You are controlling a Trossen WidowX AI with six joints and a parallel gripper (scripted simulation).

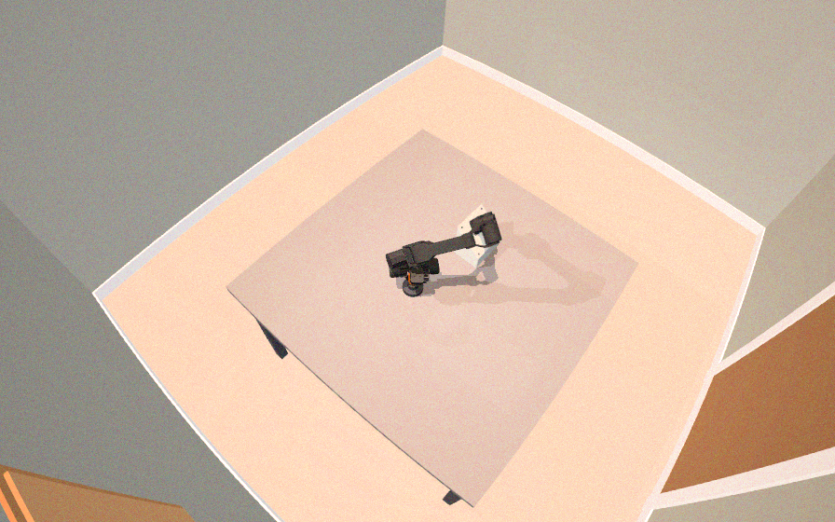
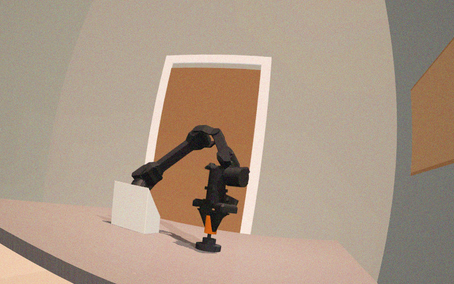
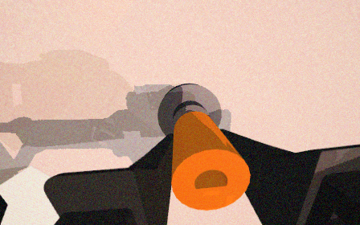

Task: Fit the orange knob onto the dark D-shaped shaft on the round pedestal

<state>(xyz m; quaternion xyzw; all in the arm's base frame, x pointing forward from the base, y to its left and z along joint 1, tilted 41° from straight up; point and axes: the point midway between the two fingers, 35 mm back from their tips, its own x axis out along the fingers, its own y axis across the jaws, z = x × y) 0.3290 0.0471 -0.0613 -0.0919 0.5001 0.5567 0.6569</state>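
Right now the orange knob is 2 cm above my gripper tip. Round my gripper tip: pedestal 4 cm below.
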